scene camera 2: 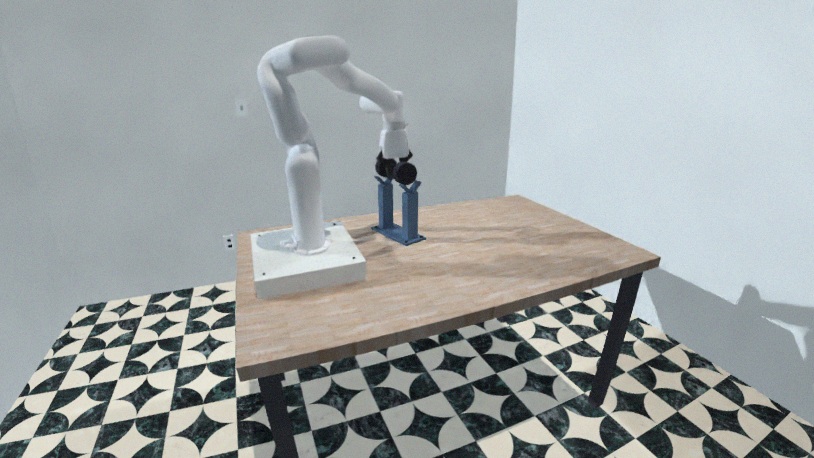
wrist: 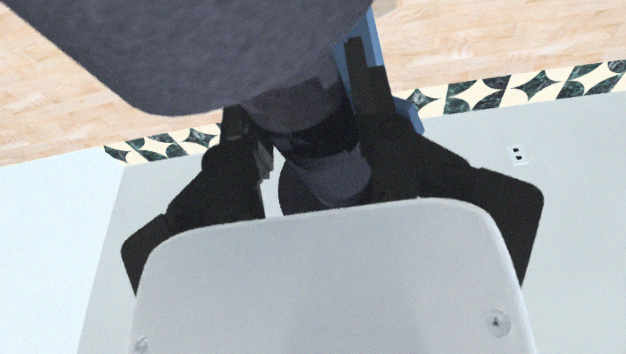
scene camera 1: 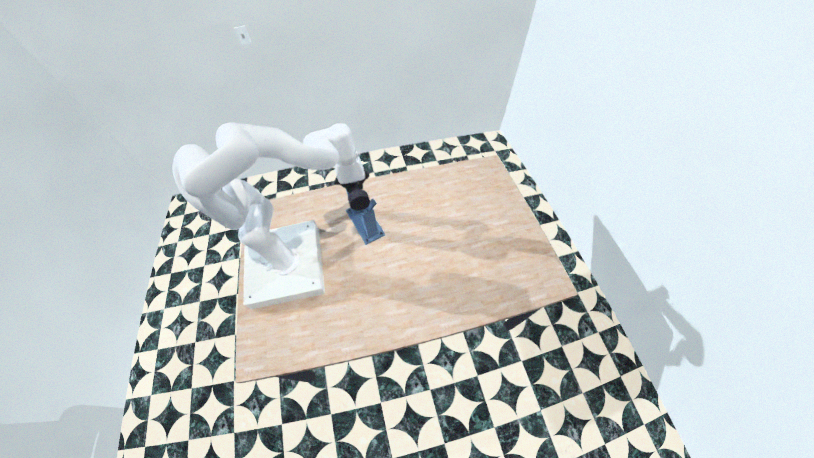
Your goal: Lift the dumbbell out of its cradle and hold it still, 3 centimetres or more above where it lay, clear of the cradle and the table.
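Places are measured from the arm's base along level axes (x back, y right, z up), in centimetres.
Pixels of known places: gripper, between the fingertips: (wrist: 304,74); arm's base, origin of its link: (scene camera 2: 310,246) (scene camera 1: 285,260).
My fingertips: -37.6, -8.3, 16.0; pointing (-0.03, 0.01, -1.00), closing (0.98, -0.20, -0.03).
Ahead of a thing's pixels: the offset from my fingertips to its middle, as dx, dy, dz. Level surfaces: height alone.
The dark dumbbell @(+0.0, -0.2, +2.3) (scene camera 1: 359,199) (scene camera 2: 405,173) (wrist: 200,55) has two round weights on a thick handle. My gripper (scene camera 1: 354,186) (scene camera 2: 395,167) (wrist: 304,74) is shut on its handle from above, one black finger on each side. The blue cradle @(-0.6, +0.1, -12.0) (scene camera 1: 368,225) (scene camera 2: 409,215) (wrist: 372,42) stands upright on the table, with two posts and V-shaped tops. In the second scene view the V prongs show below the weights, and the near weight sits just over its V with little height between them. The fingertips are partly hidden by the dumbbell in the scene views.
The wooden table @(dz -23.1) (scene camera 1: 432,273) (scene camera 2: 483,273) carries the arm's white base block (scene camera 1: 284,287) (scene camera 2: 310,279) to the left of the cradle. The near weight covers much of the upper wrist view. Grey walls stand behind and to the right.
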